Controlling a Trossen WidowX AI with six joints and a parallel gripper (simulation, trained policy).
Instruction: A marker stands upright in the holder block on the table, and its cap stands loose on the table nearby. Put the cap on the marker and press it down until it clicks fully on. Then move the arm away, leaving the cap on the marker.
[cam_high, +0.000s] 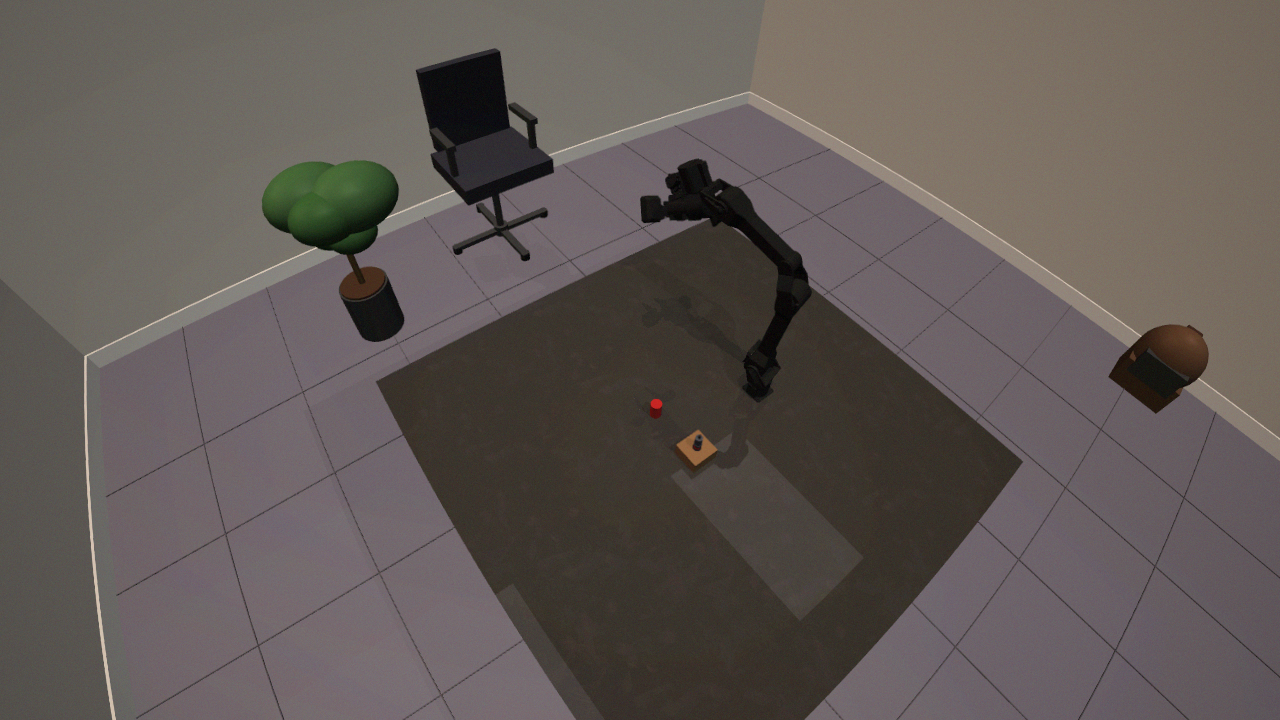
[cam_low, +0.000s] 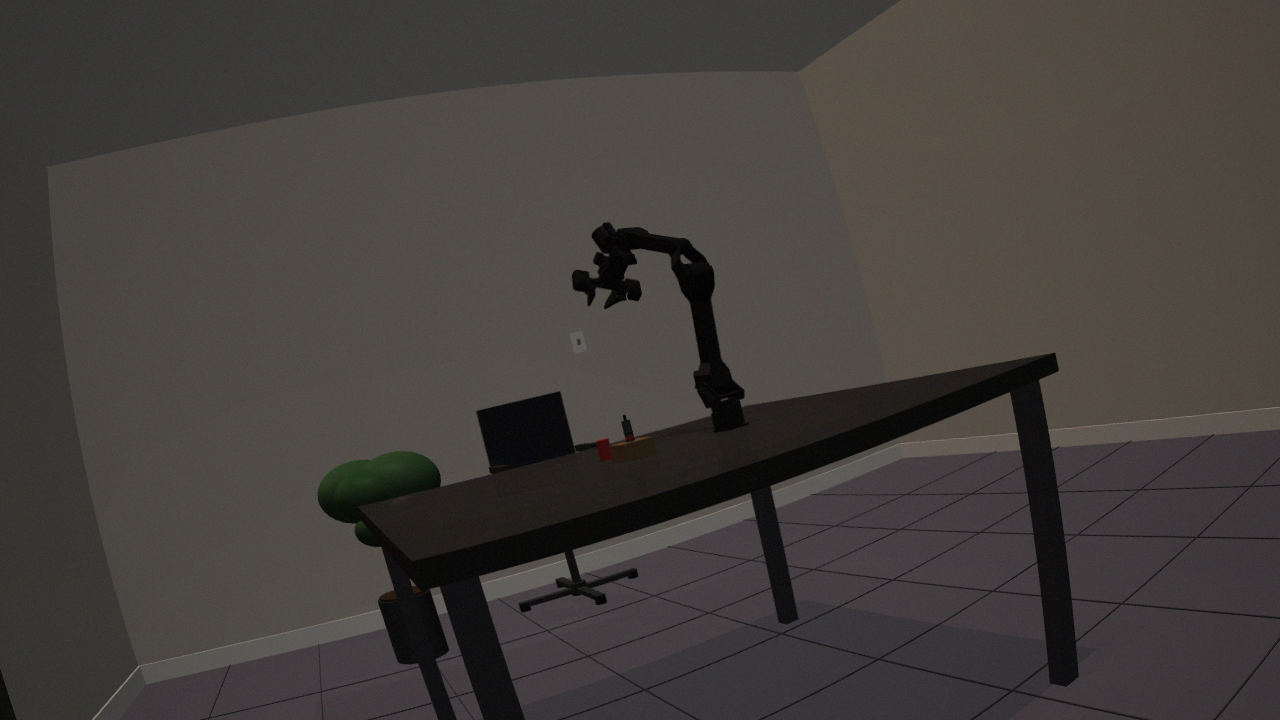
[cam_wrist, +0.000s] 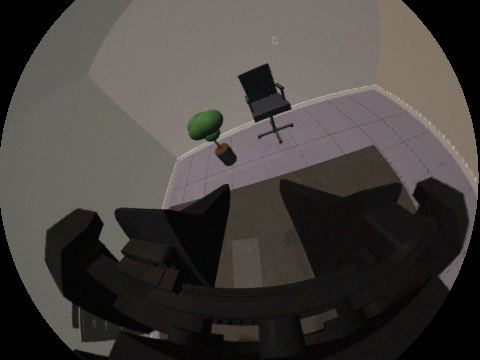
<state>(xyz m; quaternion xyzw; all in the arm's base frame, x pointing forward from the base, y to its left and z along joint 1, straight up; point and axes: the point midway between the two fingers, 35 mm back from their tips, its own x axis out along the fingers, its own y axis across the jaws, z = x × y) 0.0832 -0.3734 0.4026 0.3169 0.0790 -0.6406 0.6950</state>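
Right now the red cap is 36 cm below my gripper tip, 30 cm to the left of it and 19 cm ahead of it. The rest, counted from my gripper tip: tan holder block: 45 cm to the left, 37 cm below, 18 cm ahead.
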